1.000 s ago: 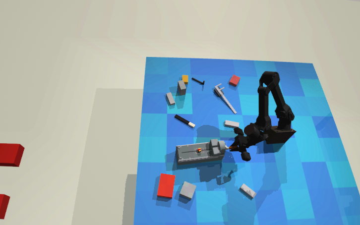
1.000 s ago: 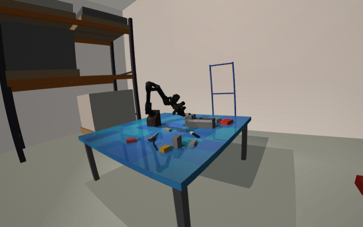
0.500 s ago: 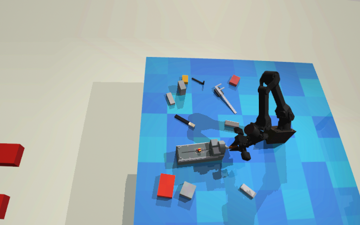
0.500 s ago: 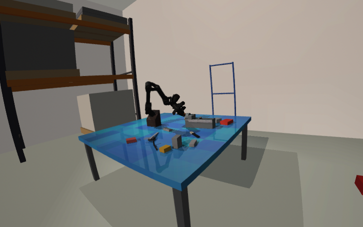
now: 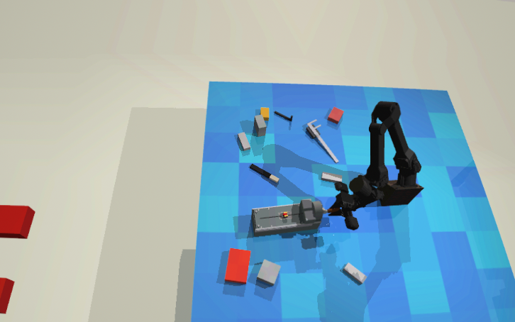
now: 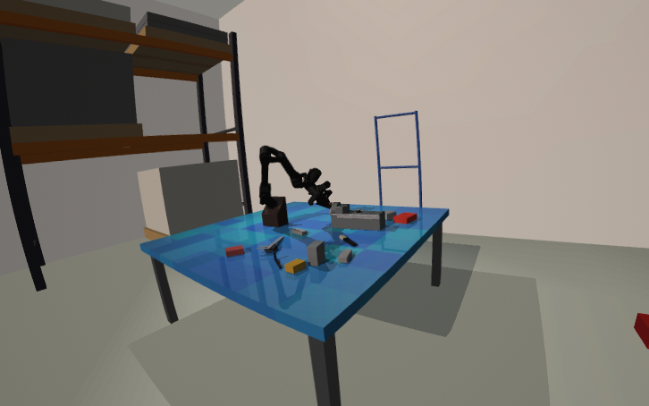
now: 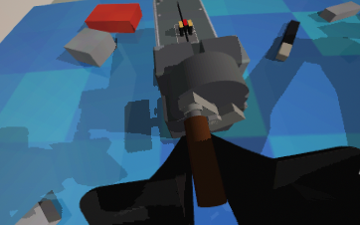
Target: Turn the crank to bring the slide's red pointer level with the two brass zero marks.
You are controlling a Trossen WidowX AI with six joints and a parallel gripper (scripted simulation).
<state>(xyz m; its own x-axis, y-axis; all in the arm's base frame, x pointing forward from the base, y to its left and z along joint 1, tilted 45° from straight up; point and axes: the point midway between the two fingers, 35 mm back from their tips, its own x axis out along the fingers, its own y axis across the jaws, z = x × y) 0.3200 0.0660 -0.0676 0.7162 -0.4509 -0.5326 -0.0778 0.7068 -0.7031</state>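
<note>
The brown crank handle is 20 mm behind my gripper tip and 20 mm above it. The rest, counted from my gripper tip: red block 540 mm to the right, 150 mm behind, 80 mm below; red pointer 170 mm ahead, 10 mm to the right, 10 mm below; black key 540 mm to the right, 90 mm ahead, 80 mm below.
</note>
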